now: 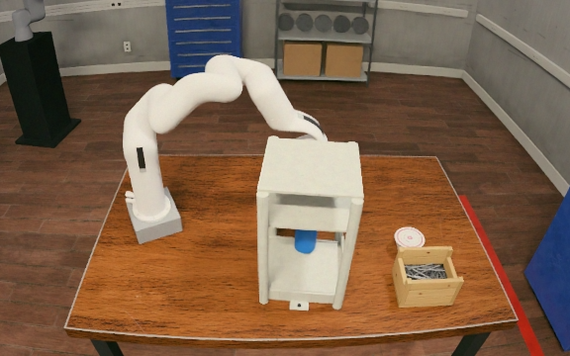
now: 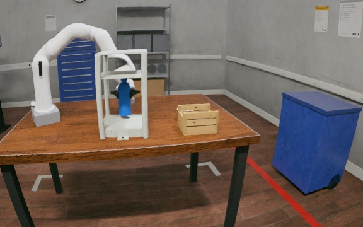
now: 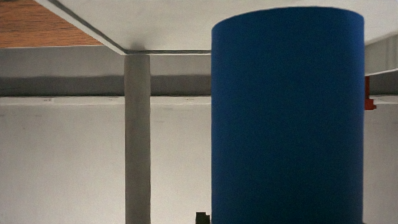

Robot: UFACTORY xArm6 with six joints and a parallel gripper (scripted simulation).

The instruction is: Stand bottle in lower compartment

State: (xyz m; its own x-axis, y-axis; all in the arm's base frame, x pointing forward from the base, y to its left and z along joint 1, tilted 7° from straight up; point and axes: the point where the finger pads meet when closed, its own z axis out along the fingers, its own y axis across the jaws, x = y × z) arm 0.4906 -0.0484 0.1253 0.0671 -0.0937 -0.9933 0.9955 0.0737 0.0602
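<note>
The shelving unit lies 50 mm to the right of my hand and 30 mm above it. Round my hand: white round disc (320 mm ahead, 90 mm to the left, 120 mm below); then wooden crate (360 mm ahead, 70 mm to the right, 110 mm below); then blue bottle (30 mm above).
</note>
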